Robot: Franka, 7 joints.
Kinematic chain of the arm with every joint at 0, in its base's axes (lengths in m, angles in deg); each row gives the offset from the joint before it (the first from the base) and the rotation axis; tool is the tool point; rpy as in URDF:
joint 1: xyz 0 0 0.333 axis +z
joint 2: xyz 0 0 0 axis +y
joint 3: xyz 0 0 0.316 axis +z
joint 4: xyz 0.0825 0 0 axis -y
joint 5: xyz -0.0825 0 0.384 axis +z
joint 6: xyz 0 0 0 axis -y
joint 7: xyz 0.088 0 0 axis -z
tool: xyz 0 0 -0.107 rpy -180 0 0
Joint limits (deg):
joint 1: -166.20..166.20
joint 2: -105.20..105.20
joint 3: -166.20..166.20
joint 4: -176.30..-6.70
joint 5: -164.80..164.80
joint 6: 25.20..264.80
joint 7: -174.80..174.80
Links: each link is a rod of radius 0.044 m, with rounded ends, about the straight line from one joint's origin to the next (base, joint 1, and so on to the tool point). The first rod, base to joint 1, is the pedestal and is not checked.
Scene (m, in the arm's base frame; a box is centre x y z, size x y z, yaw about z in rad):
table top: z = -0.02
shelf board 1: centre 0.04 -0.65 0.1 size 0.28 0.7 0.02 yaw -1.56
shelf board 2: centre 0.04 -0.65 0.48 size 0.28 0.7 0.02 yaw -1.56
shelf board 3: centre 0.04 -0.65 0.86 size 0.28 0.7 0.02 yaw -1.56
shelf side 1: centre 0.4 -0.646 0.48 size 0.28 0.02 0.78 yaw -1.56
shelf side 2: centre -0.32 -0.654 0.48 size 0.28 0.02 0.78 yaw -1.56
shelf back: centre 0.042 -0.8 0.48 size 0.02 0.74 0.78 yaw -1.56
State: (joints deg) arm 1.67 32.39 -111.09 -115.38 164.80 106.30 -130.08
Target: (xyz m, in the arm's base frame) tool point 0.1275 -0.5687 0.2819
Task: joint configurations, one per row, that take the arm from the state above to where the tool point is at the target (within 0.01 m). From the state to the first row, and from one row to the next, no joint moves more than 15 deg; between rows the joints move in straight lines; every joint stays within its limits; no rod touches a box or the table.
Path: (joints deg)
1: 7.66 42.67 -119.39 -124.97 164.80 106.17 -130.08
2: 13.66 52.95 -127.70 -134.56 164.80 106.04 -130.08
3: 19.65 63.23 -136.00 -144.15 164.80 105.91 -130.08
4: 26.35 62.92 -122.71 -151.68 163.78 106.49 -130.08
5: 33.05 62.61 -109.41 -159.21 162.76 107.08 -130.08
6: 39.75 62.30 -96.11 -166.74 161.74 107.66 -130.08
7: 28.01 59.71 -91.04 -157.02 161.45 108.28 -130.08
8: 16.26 57.11 -85.97 -147.30 161.17 108.90 -130.08
9: 4.52 54.51 -80.91 -137.59 160.88 109.52 -130.08
10: -7.22 51.92 -75.84 -127.87 160.60 110.14 -130.08

